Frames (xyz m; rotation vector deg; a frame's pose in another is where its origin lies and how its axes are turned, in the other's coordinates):
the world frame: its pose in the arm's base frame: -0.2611 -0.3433 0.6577 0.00 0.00 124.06
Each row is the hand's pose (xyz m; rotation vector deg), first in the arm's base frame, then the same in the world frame.
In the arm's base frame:
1: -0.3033 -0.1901 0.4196 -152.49 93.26 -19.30
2: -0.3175 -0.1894 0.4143 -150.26 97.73 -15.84
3: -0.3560 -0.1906 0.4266 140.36 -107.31 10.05
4: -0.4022 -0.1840 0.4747 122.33 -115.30 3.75
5: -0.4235 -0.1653 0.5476 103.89 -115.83 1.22
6: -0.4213 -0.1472 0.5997 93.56 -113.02 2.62
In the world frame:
1: 0.1506 -0.0508 -0.2381 -10.26 -168.68 8.84
2: 0.1591 -0.0395 -0.2434 -15.11 -170.29 7.16
3: 0.1797 -0.0069 -0.2311 -28.31 -170.49 0.56
4: 0.2110 0.0277 -0.1830 -45.39 -165.52 -13.95
5: 0.2384 0.0348 -0.1101 -56.80 -154.89 -30.90
6: 0.2522 0.0229 -0.0580 -60.15 -145.84 -40.30

